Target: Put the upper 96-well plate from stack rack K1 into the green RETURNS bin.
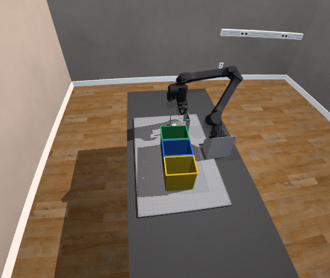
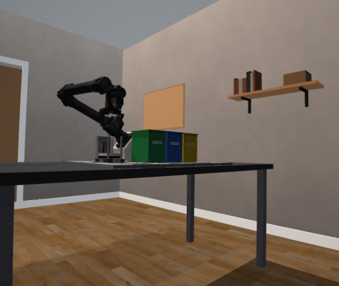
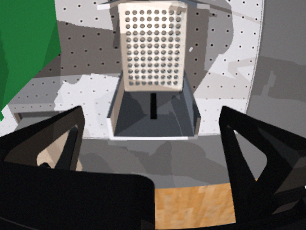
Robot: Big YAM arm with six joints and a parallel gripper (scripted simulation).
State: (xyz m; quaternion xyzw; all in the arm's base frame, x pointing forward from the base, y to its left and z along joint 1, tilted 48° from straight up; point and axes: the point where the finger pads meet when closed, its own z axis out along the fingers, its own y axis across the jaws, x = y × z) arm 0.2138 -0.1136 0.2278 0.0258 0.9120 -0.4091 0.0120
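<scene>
The white 96-well plate lies 160 mm below my hand. From my hand the other things lie so: dark plate (170 mm below); blue bin (340 mm to the left, 110 mm below, 90 mm ahead); green bin (210 mm to the left, 110 mm below, 80 mm ahead).
</scene>
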